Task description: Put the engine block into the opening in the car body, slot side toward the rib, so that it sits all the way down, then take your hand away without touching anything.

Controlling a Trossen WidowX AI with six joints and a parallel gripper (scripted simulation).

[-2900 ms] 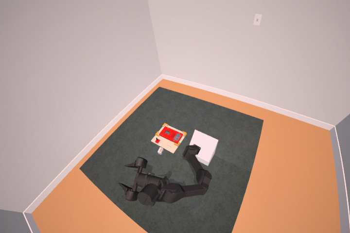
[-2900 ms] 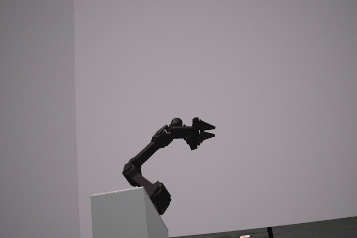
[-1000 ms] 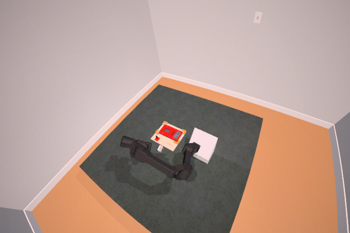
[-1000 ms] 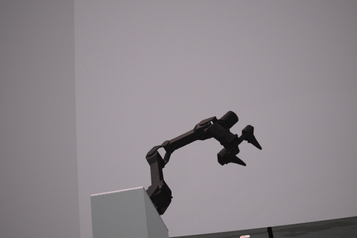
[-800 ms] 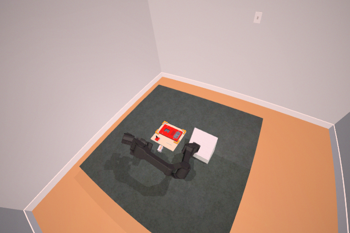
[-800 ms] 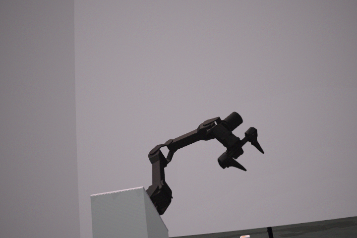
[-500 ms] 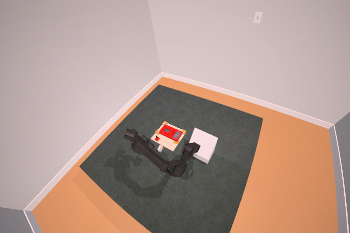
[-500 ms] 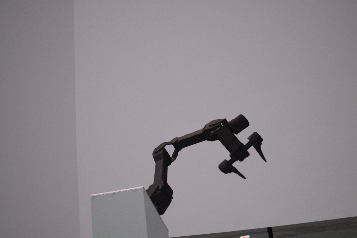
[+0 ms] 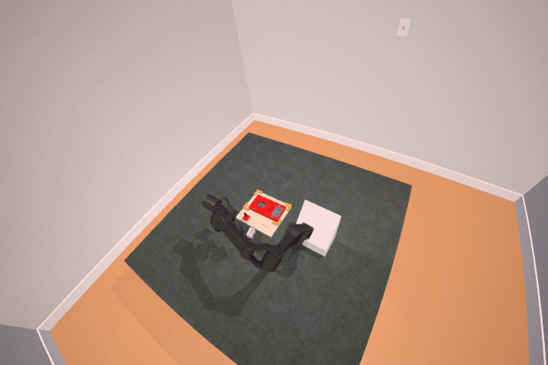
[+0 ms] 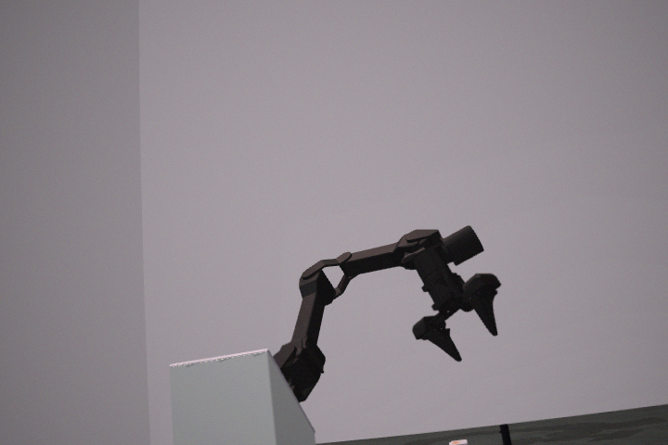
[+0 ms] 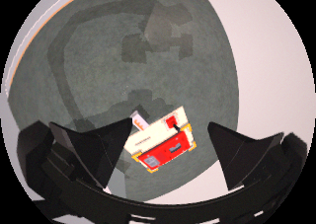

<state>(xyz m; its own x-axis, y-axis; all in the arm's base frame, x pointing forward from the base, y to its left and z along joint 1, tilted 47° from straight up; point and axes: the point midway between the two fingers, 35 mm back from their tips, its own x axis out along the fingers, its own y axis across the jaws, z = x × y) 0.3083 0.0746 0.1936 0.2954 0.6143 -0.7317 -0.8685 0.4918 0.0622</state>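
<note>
Now: gripper tip 5 cm past the engine block, 6 cm to the left of it and 17 cm above it.
</note>
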